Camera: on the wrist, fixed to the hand. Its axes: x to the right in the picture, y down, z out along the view.
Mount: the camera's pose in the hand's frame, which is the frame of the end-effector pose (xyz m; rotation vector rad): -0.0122 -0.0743 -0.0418 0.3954 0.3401 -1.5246
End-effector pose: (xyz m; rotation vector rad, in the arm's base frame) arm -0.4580 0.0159 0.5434 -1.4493 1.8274 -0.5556
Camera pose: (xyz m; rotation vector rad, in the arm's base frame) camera -0.4407 0.0030 0.6268 -2.3035 0.3692 -1.8044
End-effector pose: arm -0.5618 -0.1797 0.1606 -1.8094 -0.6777 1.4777
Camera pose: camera -0.5213 -0.1505 0.2308 -0.7101 -1.0827 0.2101
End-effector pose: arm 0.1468 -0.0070 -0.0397 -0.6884 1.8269 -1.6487
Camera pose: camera 0.1252 0.0231 0.0381 1.3422 -0.6240 2.1060
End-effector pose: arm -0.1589 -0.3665 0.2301 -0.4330 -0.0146 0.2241
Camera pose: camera -0.1525 -0.4521 0.2236 0.0244 0.0346 -1.3294
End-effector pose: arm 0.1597 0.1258 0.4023 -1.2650 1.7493 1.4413
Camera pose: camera 0.2378 0.0910 0.3917 -1.9089 0.6308 0.0002
